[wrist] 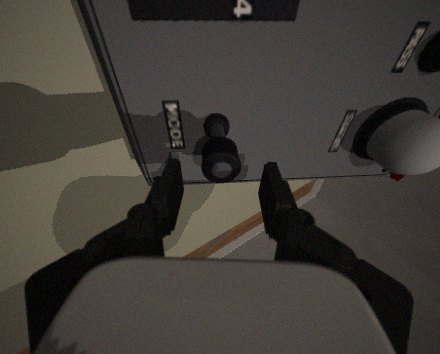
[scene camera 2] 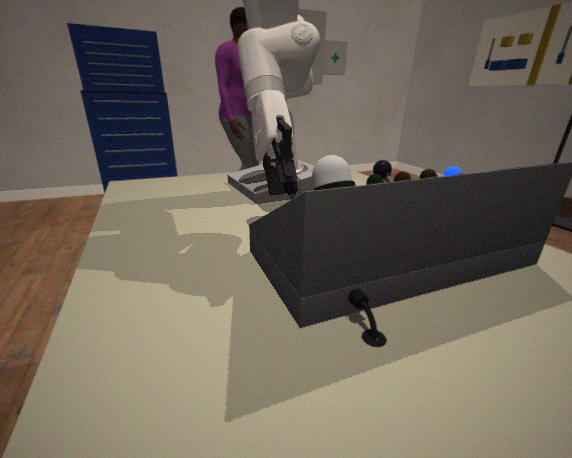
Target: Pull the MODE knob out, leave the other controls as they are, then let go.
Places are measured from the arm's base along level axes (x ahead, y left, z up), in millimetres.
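Pixels of known places: gripper, fingertip midpoint: (wrist: 221,176) (scene camera 2: 282,188).
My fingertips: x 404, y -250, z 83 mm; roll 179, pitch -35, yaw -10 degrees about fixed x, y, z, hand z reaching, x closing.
Note:
Ahead of a thing's pixels: the offset from my fingertips to its top centre. "spot": to the spot under its first point.
The MODE knob @(dx +0, dy +17, dz +16 mm) (wrist: 221,159) is a black round knob with a pale centre on a stem. In the wrist view it stands out from the panel (wrist: 280,75), with the stem showing between the knob head and a round collar. The MODE label @(dx -6, dy +17, dz -56 mm) (wrist: 173,125) is to its left. My gripper (wrist: 221,176) (scene camera 2: 286,192) is open, with one finger on each side of the knob head and a gap on both sides. The knob does not show in the scene view, where the gripper is behind the left end of the console (scene camera 2: 430,230).
A white dome @(spot: dx +172, dy -32, dz +71 mm) (scene camera 2: 332,171) (wrist: 410,137) stands to the right of the knob. Further right are a black ball knob @(dx +22, dy +256, dz +26 mm) (scene camera 2: 382,168) and a lit blue dome @(spot: dx +198, dy +180, dz +53 mm) (scene camera 2: 452,171). A grey tray (scene camera 2: 242,186) lies behind the console. A short black cable @(spot: dx +246, dy -9, dz -111 mm) (scene camera 2: 371,317) leaves the console's back. A person (scene camera 2: 232,80) stands behind the table.

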